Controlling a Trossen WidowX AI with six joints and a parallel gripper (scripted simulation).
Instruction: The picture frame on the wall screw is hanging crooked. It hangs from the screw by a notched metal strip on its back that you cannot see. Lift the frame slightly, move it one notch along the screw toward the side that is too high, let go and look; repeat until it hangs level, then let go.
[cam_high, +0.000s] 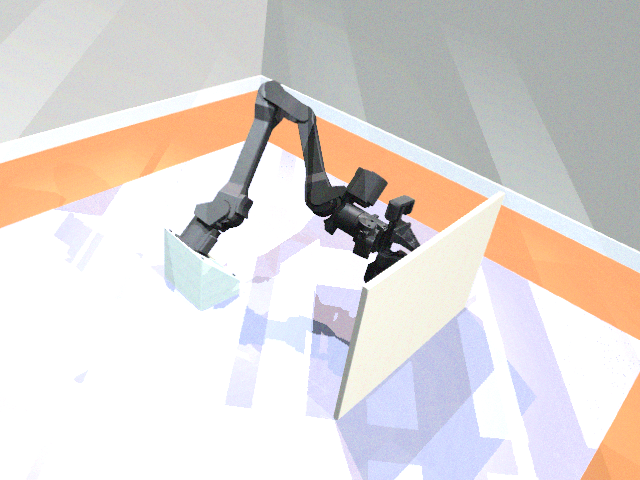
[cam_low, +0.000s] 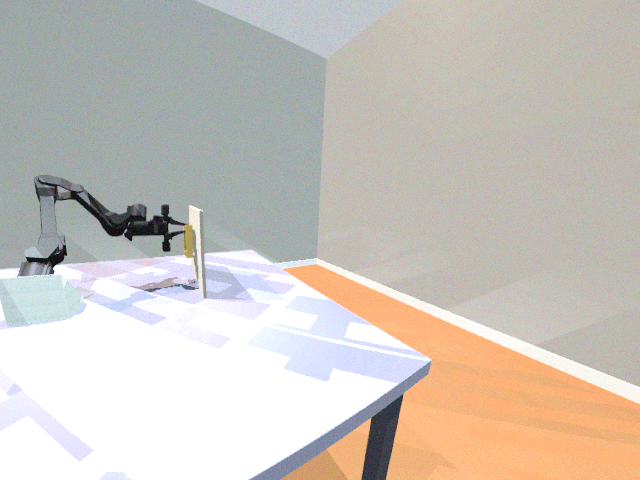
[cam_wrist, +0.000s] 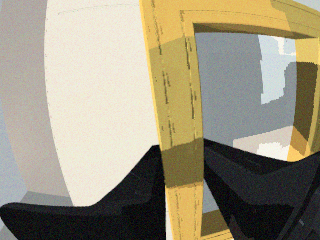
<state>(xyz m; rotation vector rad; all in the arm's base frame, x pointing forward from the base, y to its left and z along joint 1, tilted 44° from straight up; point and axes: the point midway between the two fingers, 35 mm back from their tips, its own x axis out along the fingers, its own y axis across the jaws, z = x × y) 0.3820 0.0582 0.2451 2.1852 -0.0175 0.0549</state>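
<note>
My gripper tip is now 5 cm above the picture frame. Also, from my gripper tip: cream wall panel (2 cm ahead, 7 cm below).
</note>
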